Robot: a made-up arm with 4 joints. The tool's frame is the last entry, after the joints.
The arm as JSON. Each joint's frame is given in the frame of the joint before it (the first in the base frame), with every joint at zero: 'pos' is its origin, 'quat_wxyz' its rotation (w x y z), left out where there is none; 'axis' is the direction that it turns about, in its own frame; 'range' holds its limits. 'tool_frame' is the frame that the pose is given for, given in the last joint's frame.
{
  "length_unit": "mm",
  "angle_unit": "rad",
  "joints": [
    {
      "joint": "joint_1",
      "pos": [
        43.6,
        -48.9,
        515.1
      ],
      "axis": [
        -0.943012,
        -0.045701,
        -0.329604
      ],
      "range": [
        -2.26,
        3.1
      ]
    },
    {
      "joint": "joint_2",
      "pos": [
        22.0,
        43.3,
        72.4
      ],
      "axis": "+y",
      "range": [
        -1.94,
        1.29
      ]
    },
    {
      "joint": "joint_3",
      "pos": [
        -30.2,
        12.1,
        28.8
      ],
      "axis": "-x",
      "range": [
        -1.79,
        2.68
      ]
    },
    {
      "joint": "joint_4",
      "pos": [
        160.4,
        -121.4,
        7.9
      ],
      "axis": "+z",
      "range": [
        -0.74,
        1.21
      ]
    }
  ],
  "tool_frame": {
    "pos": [
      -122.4,
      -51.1,
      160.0
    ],
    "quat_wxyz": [
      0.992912,
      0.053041,
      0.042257,
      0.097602
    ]
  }
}
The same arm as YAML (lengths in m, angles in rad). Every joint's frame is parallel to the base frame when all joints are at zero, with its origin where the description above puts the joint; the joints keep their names.
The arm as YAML. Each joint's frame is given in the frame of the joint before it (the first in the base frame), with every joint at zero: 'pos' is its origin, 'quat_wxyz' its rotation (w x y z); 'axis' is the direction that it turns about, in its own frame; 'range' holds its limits. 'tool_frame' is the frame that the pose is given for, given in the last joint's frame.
length_unit: m
angle_unit: rad
joints:
  - joint: joint_1
    pos: [0.0436, -0.0489, 0.5151]
    quat_wxyz: [1.0, 0.0, 0.0, 0.0]
    axis: [-0.943012, -0.045701, -0.329604]
    range: [-2.26, 3.1]
  - joint: joint_2
    pos: [0.022, 0.0433, 0.0724]
    quat_wxyz: [1.0, 0.0, 0.0, 0.0]
    axis: "+y"
    range: [-1.94, 1.29]
  - joint: joint_3
    pos: [-0.0302, 0.0121, 0.0288]
    quat_wxyz: [1.0, 0.0, 0.0, 0.0]
    axis: "-x"
    range: [-1.79, 2.68]
  - joint: joint_4
    pos: [0.1604, -0.1214, 0.0079]
    quat_wxyz: [1.0, 0.0, 0.0, 0.0]
    axis: "+z"
    range: [-0.74, 1.21]
tool_frame:
  pos: [-0.1224, -0.0511, 0.16]
  quat_wxyz: [0.992912, 0.053041, 0.042257, 0.097602]

